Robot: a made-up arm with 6 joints. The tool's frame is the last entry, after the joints. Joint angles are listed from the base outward. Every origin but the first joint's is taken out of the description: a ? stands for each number. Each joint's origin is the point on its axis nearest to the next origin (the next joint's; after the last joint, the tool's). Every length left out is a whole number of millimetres.
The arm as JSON. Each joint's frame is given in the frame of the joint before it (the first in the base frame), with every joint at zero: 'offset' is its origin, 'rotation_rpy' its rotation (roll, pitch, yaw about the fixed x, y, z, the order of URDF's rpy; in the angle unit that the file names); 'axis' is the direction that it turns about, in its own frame. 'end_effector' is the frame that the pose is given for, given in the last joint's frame.
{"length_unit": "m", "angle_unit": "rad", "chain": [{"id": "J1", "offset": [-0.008, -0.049, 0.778], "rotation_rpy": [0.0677, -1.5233, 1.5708], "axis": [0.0, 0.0, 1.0]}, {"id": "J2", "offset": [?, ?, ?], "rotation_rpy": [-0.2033, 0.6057, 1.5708], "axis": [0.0, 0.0, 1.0]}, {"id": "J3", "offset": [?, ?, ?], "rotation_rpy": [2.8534, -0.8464, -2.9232], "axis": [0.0, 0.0, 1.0]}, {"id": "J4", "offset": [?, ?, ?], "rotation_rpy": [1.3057, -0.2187, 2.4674], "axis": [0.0, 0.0, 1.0]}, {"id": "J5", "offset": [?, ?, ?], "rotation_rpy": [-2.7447, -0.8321, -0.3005], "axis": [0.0, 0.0, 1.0]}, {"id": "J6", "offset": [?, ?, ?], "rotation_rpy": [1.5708, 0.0, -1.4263], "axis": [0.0, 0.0, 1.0]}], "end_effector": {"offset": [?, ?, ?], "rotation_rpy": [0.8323, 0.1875, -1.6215]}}
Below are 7 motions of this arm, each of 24 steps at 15 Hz.
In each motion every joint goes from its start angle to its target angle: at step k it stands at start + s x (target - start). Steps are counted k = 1, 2, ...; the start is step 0. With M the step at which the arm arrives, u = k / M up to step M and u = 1 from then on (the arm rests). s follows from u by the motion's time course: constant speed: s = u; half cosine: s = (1 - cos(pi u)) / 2; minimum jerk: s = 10 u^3 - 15 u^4 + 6 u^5.
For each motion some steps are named. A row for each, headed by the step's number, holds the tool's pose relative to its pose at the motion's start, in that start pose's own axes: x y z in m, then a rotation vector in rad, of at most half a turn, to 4 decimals.
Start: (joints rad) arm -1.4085 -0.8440 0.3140 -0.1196 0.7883 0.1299
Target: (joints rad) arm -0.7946 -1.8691 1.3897 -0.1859 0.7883 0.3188
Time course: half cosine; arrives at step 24
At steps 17, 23, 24:
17: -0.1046 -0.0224 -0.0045 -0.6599 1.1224 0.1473
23: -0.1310 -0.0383 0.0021 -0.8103 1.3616 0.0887
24: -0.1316 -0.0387 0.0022 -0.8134 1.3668 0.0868

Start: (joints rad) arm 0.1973 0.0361 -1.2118 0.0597 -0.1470 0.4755
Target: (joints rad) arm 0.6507 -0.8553 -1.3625 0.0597 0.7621 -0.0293
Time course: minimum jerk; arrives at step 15
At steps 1, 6, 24:
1: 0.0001 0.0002 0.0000 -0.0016 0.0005 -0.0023
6: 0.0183 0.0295 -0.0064 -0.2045 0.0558 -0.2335
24: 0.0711 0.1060 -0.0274 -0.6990 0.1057 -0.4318

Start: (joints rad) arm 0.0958 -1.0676 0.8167 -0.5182 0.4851 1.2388
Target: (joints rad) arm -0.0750 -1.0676 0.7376 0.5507 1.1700 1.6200
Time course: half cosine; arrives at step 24
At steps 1, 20, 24:
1: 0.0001 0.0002 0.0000 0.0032 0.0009 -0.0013
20: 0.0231 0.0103 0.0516 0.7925 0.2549 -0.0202
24: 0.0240 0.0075 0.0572 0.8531 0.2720 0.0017

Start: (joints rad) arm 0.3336 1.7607 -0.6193 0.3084 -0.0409 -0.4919
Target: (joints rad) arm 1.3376 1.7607 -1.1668 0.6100 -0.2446 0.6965
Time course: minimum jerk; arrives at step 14
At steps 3, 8, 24:
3: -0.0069 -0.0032 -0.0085 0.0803 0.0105 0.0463
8: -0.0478 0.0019 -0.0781 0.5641 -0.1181 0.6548
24: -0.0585 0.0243 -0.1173 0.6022 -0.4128 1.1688

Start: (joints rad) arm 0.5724 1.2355 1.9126 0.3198 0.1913 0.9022
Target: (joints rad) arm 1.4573 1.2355 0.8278 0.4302 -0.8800 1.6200
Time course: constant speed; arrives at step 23
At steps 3, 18, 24:
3: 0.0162 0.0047 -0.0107 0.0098 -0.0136 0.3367
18: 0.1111 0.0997 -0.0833 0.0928 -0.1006 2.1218
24: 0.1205 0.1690 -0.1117 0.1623 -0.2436 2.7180

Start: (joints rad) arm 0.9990 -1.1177 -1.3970 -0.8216 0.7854 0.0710
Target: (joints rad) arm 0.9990 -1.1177 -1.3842 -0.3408 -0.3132 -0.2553
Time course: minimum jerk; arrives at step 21
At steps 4, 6, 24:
4: 0.0014 -0.0064 -0.0024 0.0745 0.0055 -0.0186
6: 0.0034 -0.0177 -0.0083 0.2115 0.0151 -0.0565
24: -0.0114 -0.0602 -0.1208 1.4312 0.0962 -0.5617

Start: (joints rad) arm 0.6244 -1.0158 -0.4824 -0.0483 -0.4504 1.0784
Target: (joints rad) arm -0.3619 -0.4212 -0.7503 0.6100 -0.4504 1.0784
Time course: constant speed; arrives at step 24
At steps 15, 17, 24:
15: -0.0622 -0.0846 -0.0289 -0.2045 -0.3391 -0.1582
17: -0.0730 -0.0942 -0.0295 -0.2387 -0.3740 -0.1615
24: -0.1133 -0.1225 -0.0252 -0.3576 -0.4711 -0.1404

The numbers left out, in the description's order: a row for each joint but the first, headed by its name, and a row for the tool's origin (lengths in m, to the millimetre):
J2: -0.104 -0.129 0.0
J3: -0.054 -0.026 0.0
J4: 0.047 0.084 0.0
J5: 0.045 0.002 0.0
J6: -0.049 0.115 0.0
tool: 0.025 -0.043 0.0

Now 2 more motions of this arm.
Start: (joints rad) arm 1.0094 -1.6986 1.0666 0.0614 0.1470 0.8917
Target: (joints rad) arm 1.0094 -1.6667 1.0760 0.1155 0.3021 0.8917
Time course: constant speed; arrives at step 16
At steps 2, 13, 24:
2: 0.0002 0.0014 0.0003 -0.0067 0.0050 -0.0104
13: 0.0015 0.0091 0.0021 -0.0430 0.0336 -0.0671
24: 0.0019 0.0112 0.0025 -0.0527 0.0418 -0.0825

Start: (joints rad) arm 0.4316 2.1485 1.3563 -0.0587 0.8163 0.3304
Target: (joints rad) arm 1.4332 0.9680 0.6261 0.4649 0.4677 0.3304
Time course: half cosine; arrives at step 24
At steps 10, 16, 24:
10: 0.0448 0.0248 -0.0024 0.4924 -0.1170 -0.1699
16: 0.0790 0.0625 0.0028 0.9571 -0.2109 -0.2966
24: 0.0949 0.0928 0.0128 1.2315 -0.2589 -0.3565

